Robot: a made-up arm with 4 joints. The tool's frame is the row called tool. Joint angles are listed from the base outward. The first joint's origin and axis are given. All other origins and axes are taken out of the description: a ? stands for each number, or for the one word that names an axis. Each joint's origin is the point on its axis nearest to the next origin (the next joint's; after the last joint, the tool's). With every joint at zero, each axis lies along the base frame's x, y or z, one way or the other. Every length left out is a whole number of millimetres.
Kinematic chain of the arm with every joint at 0, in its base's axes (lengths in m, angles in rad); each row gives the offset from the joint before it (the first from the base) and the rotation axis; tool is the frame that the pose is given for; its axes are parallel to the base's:
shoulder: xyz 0 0 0.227 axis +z
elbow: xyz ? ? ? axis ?
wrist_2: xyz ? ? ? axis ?
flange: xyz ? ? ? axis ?
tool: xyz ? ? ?
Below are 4 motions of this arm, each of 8 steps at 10 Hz.
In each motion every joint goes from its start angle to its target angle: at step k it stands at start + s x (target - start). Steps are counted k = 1, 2, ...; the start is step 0. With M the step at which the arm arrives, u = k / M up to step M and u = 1 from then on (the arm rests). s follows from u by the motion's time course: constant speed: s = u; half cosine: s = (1 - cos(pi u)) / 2; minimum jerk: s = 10 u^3 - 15 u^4 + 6 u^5.
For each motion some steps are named. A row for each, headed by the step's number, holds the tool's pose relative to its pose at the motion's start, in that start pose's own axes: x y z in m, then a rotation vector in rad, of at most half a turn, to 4 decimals.
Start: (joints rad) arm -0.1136 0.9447 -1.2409 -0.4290
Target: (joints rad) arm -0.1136 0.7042 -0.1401 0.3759
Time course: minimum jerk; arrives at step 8
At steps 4, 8:
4: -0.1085 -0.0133 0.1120 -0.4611 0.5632 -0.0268
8: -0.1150 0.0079 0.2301 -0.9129 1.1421 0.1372

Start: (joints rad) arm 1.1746 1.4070 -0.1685 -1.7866
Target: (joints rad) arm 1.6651 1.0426 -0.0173 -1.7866
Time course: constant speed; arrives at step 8
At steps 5, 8:
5: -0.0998 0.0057 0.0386 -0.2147 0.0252 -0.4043
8: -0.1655 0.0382 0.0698 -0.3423 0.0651 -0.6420

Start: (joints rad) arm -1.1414 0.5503 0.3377 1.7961
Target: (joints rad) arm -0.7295 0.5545 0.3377 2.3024
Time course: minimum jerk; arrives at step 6
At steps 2, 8:
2: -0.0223 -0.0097 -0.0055 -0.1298 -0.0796 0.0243
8: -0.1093 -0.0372 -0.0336 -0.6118 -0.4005 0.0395

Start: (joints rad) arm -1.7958 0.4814 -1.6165 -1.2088
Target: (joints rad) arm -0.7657 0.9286 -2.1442 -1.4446
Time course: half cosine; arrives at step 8
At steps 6, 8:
6: 0.2977 0.1516 0.1780 0.7603 -0.4779 -0.2566
8: 0.3436 0.1343 0.2092 0.8447 -0.5628 -0.3280

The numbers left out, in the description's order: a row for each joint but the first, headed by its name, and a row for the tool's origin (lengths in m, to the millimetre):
elbow: xyz -0.175 0.068 0, axis +x
wrist_2: xyz 0 0.387 0.121, axis +y
flange: xyz -0.085 0 -0.072, axis -x
tool: xyz 0 -0.117 -0.098

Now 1 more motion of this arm.
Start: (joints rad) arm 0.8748 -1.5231 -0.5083 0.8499
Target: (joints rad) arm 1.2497 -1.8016 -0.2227 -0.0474
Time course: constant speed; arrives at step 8
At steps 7, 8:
7: -0.0791 0.1613 -0.1379 0.5523 -0.1020 0.0258
8: -0.0853 0.1869 -0.1569 0.6285 -0.1108 0.0256

